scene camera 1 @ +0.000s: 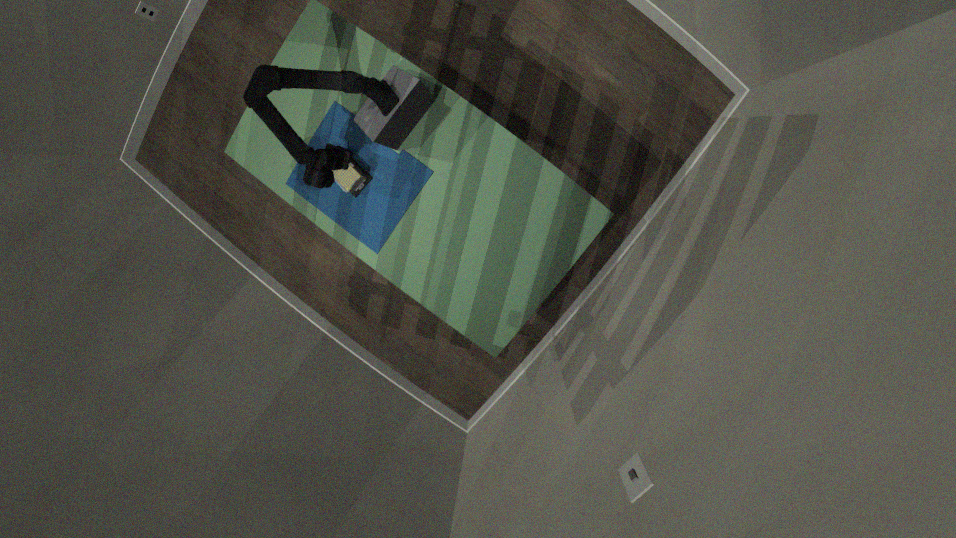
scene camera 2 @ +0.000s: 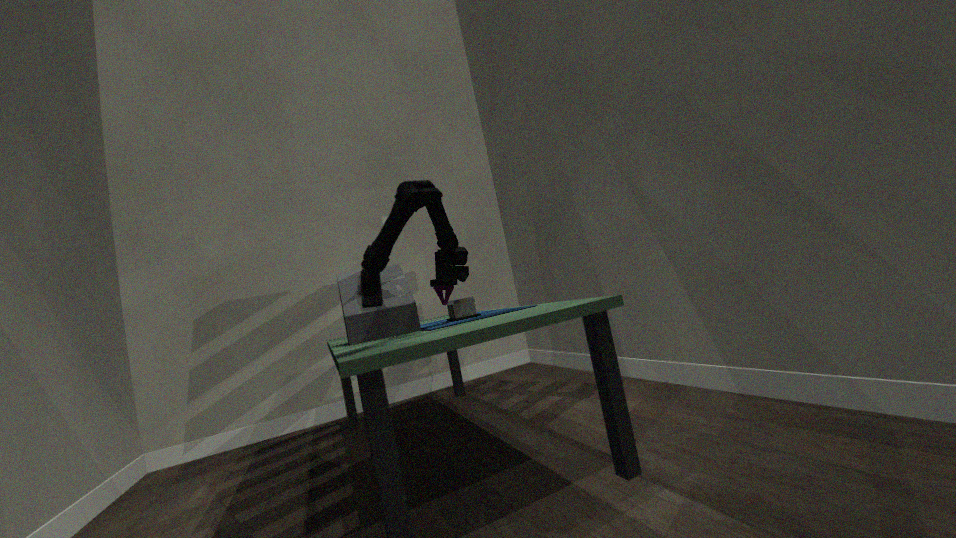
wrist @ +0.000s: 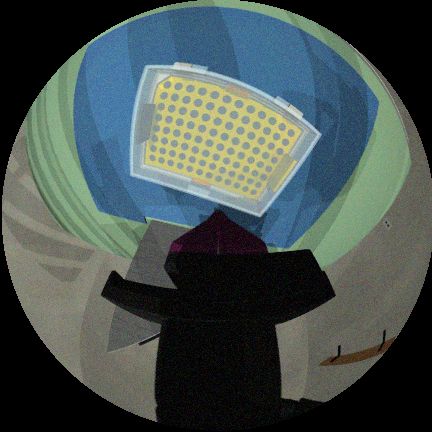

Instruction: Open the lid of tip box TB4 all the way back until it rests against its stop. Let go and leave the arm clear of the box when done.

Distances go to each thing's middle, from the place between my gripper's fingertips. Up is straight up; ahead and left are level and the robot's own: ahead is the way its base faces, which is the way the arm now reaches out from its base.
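Labels:
There is the clear lid (wrist: 204, 133), and my hand is 30 mm to the right of it and 70 mm short of it.

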